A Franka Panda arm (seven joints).
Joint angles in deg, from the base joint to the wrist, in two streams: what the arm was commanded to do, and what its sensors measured. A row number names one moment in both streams.
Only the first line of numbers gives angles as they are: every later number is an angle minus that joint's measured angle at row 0.
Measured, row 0: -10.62, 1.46, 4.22, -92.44, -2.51, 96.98, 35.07
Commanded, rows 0 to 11: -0.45, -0.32, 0.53, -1.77, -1.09, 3.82, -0.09; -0.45, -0.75, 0.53, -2.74, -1.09, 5.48, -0.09; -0.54, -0.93, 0.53, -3.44, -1.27, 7.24, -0.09; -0.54, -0.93, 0.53, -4.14, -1.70, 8.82, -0.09; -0.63, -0.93, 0.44, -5.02, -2.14, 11.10, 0.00; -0.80, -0.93, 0.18, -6.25, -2.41, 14.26, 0.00; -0.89, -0.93, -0.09, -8.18, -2.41, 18.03, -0.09; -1.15, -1.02, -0.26, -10.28, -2.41, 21.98, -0.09; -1.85, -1.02, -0.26, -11.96, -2.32, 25.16, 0.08; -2.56, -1.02, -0.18, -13.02, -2.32, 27.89, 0.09; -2.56, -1.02, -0.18, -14.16, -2.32, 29.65, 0.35; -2.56, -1.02, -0.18, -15.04, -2.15, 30.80, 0.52
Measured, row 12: -1.69, 0.10, -0.53, -10.97, -1.61, 25.50, 0.01
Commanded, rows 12 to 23: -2.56, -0.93, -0.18, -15.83, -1.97, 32.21, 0.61; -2.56, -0.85, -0.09, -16.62, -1.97, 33.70, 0.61; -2.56, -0.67, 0.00, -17.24, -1.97, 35.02, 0.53; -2.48, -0.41, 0.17, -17.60, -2.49, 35.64, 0.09; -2.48, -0.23, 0.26, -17.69, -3.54, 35.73, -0.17; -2.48, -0.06, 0.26, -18.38, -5.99, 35.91, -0.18; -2.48, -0.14, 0.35, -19.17, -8.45, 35.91, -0.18; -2.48, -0.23, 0.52, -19.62, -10.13, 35.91, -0.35; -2.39, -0.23, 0.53, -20.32, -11.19, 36.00, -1.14; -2.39, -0.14, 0.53, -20.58, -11.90, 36.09, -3.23; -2.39, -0.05, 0.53, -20.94, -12.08, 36.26, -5.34; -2.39, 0.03, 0.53, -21.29, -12.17, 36.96, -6.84
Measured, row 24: -2.06, 0.25, 0.07, -19.64, -10.58, 34.46, -2.37
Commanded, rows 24 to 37: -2.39, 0.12, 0.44, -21.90, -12.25, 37.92, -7.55; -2.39, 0.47, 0.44, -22.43, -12.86, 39.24, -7.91; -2.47, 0.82, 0.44, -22.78, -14.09, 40.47, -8.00; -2.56, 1.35, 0.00, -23.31, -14.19, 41.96, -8.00; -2.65, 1.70, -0.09, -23.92, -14.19, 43.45, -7.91; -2.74, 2.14, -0.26, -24.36, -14.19, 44.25, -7.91; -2.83, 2.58, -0.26, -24.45, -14.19, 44.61, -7.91; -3.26, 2.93, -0.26, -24.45, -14.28, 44.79, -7.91; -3.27, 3.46, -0.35, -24.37, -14.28, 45.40, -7.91; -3.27, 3.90, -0.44, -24.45, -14.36, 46.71, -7.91; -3.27, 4.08, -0.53, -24.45, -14.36, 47.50, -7.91; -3.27, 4.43, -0.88, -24.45, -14.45, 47.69, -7.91; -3.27, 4.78, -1.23, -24.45, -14.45, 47.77, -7.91; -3.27, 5.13, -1.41, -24.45, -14.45, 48.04, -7.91
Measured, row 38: -2.92, 4.57, -0.84, -24.11, -13.26, 46.32, -7.17
